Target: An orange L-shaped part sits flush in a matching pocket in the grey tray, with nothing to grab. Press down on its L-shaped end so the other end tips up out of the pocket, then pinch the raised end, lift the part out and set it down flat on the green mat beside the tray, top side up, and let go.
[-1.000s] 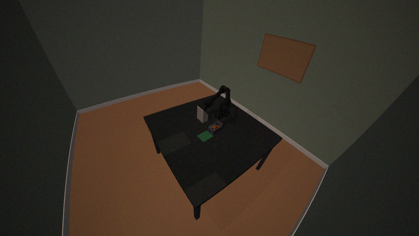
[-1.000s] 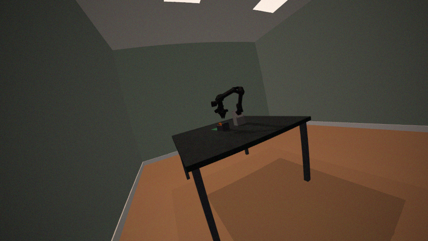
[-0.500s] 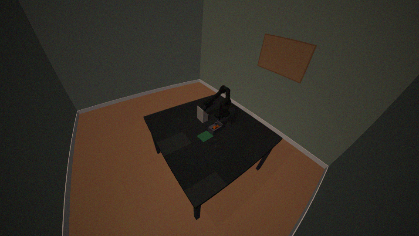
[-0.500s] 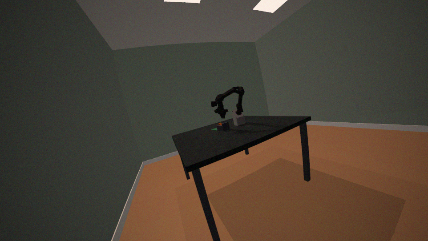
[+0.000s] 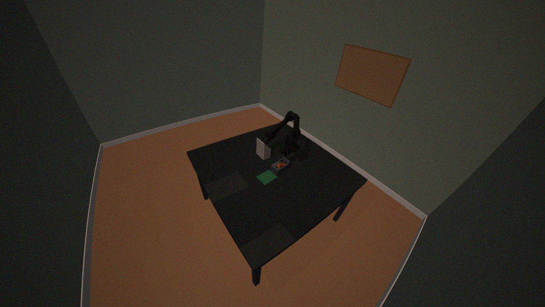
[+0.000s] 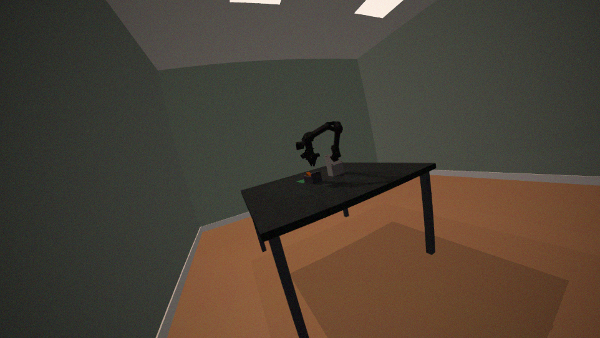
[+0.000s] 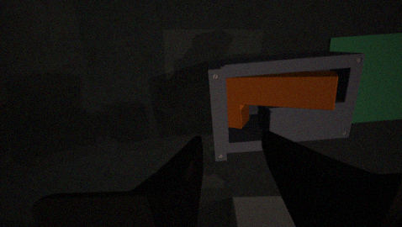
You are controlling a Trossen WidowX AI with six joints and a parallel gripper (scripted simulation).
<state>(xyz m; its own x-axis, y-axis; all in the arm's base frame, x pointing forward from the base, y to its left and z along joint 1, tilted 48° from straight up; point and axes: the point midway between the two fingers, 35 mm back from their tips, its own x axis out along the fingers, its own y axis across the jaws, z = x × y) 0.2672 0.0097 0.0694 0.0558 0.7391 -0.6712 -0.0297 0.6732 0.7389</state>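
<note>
Now: gripper tip 10 mm past the orange L-shaped part, 40 mm to the left of it and 100 mm above it. The rest, counted from my gripper tip: green mat 220 mm to the right, 160 mm below.
</note>
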